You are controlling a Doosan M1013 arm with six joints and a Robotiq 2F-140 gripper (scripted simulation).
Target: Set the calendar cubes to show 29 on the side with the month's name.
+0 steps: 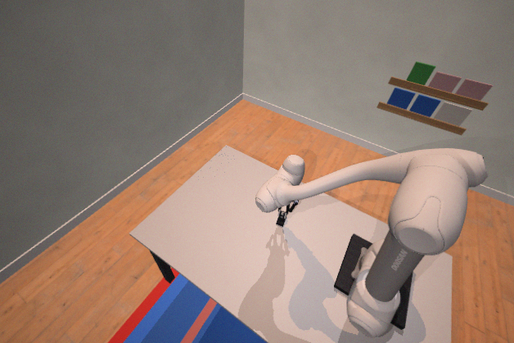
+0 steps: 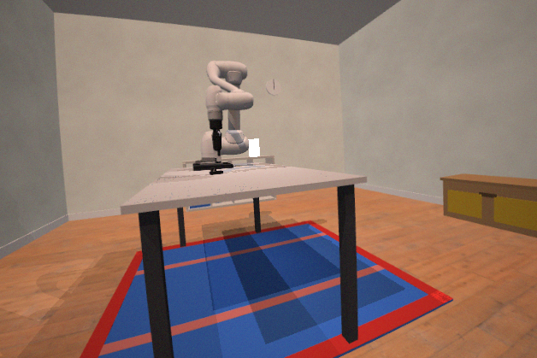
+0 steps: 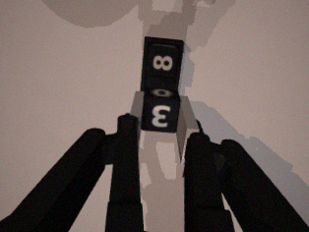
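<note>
My hand is 20 mm to the left of the black calendar tray and 100 mm above it.
</note>
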